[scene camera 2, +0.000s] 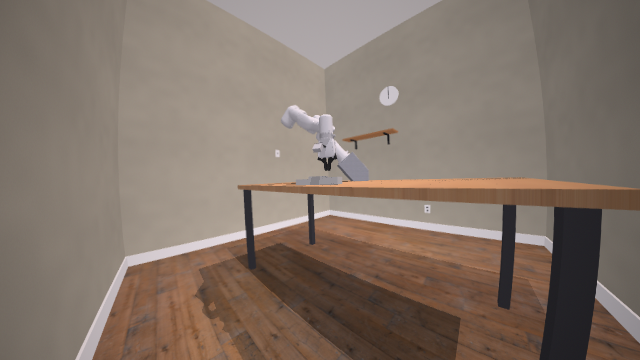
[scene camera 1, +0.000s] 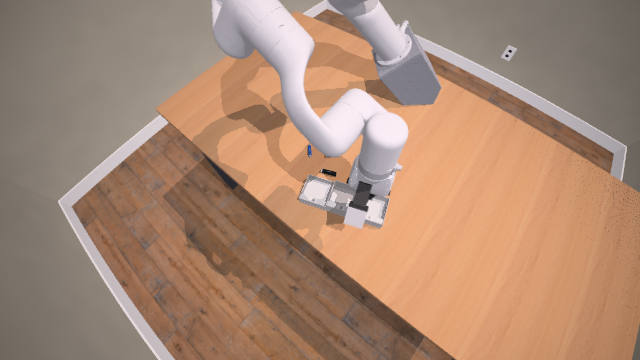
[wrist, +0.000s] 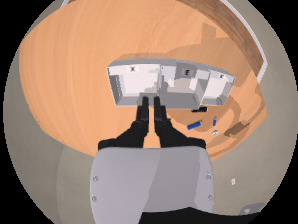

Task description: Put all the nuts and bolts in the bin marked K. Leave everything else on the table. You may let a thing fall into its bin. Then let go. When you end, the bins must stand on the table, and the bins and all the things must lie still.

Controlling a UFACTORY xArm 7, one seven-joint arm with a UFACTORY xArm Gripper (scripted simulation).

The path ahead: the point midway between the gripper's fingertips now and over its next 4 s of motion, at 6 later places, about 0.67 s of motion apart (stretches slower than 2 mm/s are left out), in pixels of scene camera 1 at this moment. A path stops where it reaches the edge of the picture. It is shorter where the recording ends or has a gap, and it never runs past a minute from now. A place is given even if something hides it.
My gripper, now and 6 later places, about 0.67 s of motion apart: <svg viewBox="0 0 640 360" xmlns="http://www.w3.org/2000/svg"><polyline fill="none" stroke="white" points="364,197 373,203 371,208 372,206 374,201 383,183 377,172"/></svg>
